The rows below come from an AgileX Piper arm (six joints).
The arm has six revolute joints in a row. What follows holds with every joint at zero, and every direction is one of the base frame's. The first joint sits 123 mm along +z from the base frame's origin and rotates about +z. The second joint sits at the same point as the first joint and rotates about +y. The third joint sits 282.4 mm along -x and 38.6 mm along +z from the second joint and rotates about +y. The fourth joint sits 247.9 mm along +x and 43.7 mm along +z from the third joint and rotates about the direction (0.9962, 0, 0.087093). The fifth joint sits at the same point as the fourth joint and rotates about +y. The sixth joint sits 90.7 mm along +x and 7.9 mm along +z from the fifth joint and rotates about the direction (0.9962, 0, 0.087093). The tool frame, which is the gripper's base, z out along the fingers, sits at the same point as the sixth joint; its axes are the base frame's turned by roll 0, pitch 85.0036 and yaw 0 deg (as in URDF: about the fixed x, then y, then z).
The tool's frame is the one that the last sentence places.
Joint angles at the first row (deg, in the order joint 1, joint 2, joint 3, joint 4, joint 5, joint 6):
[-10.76, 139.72, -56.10, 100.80, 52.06, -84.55]
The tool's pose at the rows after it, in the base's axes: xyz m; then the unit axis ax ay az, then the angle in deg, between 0 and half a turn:
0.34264 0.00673 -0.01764 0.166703 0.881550 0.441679 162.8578
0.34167 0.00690 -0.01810 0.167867 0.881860 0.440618 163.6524
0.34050 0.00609 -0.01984 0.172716 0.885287 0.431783 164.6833
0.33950 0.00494 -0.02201 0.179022 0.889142 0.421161 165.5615
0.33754 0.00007 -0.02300 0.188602 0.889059 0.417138 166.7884
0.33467 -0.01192 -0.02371 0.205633 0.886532 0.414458 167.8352
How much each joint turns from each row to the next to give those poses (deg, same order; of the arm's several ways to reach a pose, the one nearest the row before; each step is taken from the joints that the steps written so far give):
[0.00, 0.00, 0.00, -0.18, 0.00, 0.10]
[0.00, 0.00, 0.00, -0.83, -0.20, 0.96]
[0.00, 0.00, 0.01, -0.91, -1.22, 1.30]
[0.00, 0.05, -0.01, -0.67, -1.42, 1.16]
[-0.85, 0.00, 0.01, -1.75, -0.49, 2.04]
[-2.17, 0.00, -0.01, -2.36, -0.12, 2.36]

